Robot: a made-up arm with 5 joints.
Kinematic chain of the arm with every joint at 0, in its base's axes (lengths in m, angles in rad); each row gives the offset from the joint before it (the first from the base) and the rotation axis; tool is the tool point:
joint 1: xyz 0 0 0.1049 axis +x
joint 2: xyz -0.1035 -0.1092 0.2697 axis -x
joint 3: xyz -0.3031 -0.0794 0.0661 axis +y
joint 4: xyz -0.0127 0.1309 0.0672 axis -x
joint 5: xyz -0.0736 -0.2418 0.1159 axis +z
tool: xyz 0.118 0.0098 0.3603
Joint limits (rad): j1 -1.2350..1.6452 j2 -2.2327..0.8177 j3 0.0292..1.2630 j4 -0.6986..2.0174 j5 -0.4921..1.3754
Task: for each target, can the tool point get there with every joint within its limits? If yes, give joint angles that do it. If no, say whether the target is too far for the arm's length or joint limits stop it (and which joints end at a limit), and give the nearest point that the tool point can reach.
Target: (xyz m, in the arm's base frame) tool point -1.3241 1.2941 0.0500
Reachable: no: too far | nearest point -0.4648 0.8387 0.1545 | short by 0.978 m
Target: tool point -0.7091 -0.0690 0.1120
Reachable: no: joint limits stop it (at a limit: joint 2, joint 3, joint 4, joint 5) | nearest point -0.4693 -0.3458 0.1405 | short by 0.367 m
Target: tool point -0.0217 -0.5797 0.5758
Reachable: yes | joints 0.1794 -0.7879 0.7334 0.1382 0.5243
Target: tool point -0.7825 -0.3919 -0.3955
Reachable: no: joint limits stop it (at a limit: joint 3, joint 4, joint 5) | nearest point -0.4693 -0.3919 -0.3955 | short by 0.313 m
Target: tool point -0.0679 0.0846 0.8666
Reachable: yes | joints -0.9145 -1.9152 0.9419 1.0659 0.8162
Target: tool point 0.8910 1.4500 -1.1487
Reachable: no: too far | nearest point -0.0427 0.5976 -0.1479 | short by 1.612 m
